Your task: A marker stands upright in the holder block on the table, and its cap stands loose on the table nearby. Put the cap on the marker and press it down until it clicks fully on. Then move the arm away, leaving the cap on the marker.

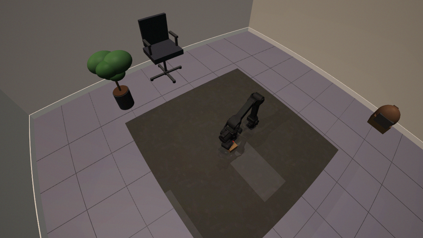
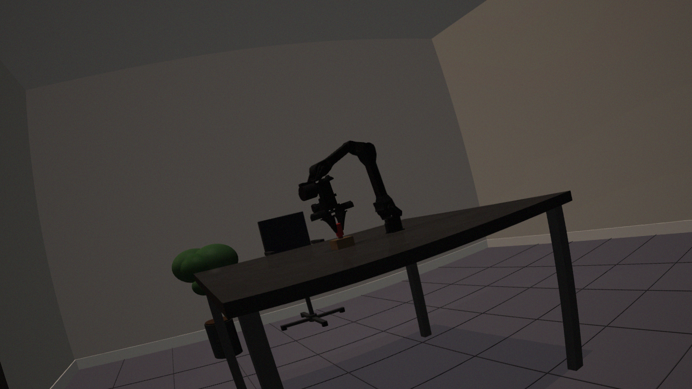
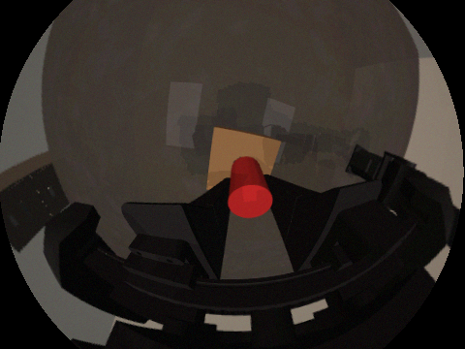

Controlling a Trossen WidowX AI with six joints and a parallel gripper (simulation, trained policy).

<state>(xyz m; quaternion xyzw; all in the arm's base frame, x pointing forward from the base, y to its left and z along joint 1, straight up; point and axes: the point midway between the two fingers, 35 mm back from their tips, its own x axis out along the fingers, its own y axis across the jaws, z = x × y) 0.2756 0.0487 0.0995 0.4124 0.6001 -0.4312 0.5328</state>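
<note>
Right now the red cap is 1 cm above my gripper tip. From my gripper tip the other things lie so: tan holder block (5 cm below).
</note>
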